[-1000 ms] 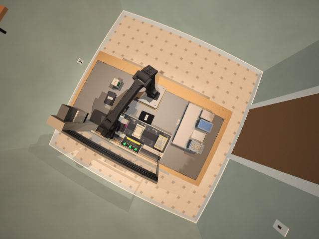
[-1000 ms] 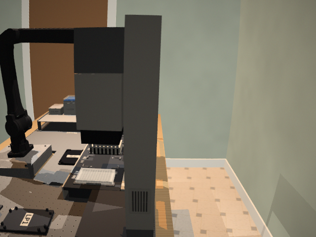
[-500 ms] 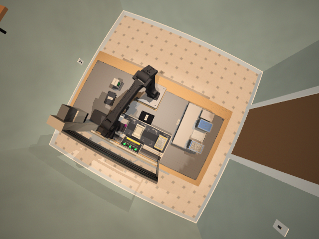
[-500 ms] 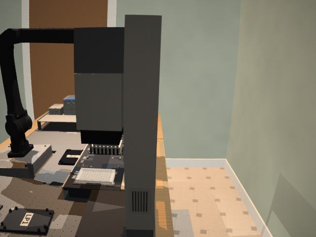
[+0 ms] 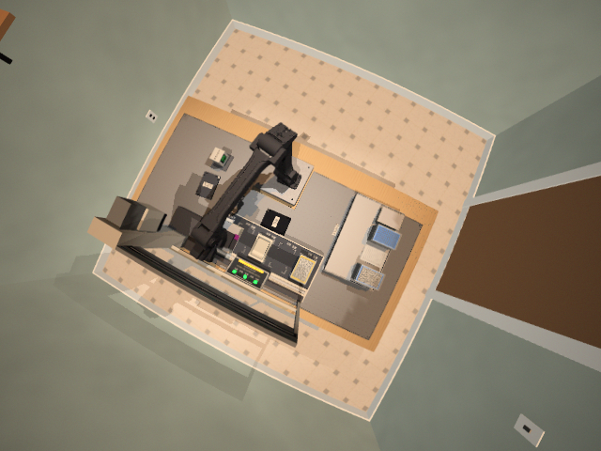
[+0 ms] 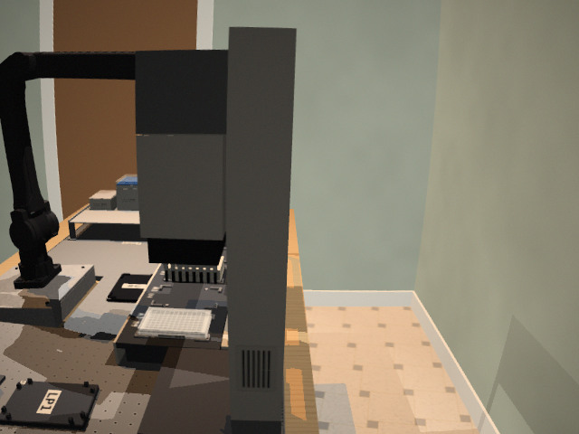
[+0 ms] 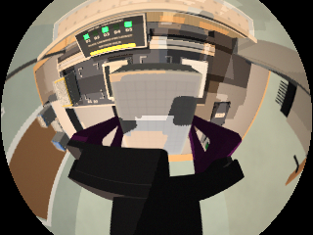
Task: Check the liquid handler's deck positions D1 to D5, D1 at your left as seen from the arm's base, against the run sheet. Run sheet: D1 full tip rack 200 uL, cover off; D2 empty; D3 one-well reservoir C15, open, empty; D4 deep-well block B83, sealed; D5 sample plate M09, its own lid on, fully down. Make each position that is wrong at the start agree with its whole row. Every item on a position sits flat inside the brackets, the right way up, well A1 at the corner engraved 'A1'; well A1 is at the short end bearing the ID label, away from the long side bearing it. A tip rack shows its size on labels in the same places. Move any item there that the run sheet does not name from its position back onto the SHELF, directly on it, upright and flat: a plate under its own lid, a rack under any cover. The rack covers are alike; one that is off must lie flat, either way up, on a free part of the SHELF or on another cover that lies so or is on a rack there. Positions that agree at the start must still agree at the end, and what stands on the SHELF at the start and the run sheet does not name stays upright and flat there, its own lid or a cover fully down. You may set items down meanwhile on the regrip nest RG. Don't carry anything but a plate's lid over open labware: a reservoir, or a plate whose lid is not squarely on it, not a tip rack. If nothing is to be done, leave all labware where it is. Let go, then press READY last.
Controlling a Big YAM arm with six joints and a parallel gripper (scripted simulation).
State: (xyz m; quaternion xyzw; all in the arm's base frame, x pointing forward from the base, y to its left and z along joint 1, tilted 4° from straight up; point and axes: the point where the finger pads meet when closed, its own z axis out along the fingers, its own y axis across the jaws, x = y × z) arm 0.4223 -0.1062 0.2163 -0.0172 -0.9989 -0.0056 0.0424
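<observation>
My hand is 22 cm above the cream reservoir and 12 cm to the right of it. From my hand the other things lie so: pipetting head 35 cm to the right, 10 cm above, 7 cm ahead; regrip nest 27 cm below, 16 cm behind, 13 cm to the left; pale block 1 cm below.
</observation>
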